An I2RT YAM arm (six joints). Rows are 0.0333 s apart.
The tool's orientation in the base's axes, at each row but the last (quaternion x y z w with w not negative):
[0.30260, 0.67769, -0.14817, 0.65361]
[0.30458, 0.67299, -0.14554, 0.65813]
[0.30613, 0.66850, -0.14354, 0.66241]
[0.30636, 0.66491, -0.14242, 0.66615]
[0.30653, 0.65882, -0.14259, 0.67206]
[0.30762, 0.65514, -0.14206, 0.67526]
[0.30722, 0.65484, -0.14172, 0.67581]
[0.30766, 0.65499, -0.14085, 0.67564]
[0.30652, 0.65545, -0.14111, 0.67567]
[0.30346, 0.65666, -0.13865, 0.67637]
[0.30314, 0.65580, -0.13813, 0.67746]
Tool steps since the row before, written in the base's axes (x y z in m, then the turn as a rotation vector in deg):
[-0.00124, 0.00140, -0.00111, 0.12, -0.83, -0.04]
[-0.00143, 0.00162, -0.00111, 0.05, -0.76, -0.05]
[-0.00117, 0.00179, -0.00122, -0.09, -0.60, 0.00]
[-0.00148, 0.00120, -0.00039, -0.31, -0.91, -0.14]
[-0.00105, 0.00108, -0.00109, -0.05, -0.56, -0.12]
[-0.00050, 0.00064, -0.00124, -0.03, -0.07, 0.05]
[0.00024, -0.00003, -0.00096, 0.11, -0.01, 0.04]
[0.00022, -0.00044, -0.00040, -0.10, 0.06, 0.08]
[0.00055, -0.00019, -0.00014, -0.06, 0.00, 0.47]
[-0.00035, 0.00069, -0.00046, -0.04, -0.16, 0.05]
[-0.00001, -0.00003, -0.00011, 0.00, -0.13, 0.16]
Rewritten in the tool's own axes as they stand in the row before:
[0.00134, 0.00012, -0.00171, -0.14, -0.58, 0.59]
[0.00136, 0.00016, -0.00201, -0.11, -0.57, 0.50]
[0.00150, 0.00042, -0.00190, -0.14, -0.52, 0.29]
[0.00053, -0.00004, -0.00187, -0.09, -0.92, 0.31]
[0.00119, -0.00004, -0.00142, -0.01, -0.49, 0.30]
[0.00129, -0.00009, -0.00072, -0.07, -0.06, 0.02]
[0.00095, -0.00010, 0.00025, -0.03, 0.07, 0.09]
[0.00032, -0.00030, 0.00046, -0.08, 0.01, -0.12]
[0.00015, 0.00015, 0.00056, -0.46, 0.07, -0.07]
[0.00056, 0.00023, -0.00067, -0.09, -0.14, 0.06]
[0.00010, -0.00005, 0.00001, -0.18, -0.06, 0.07]

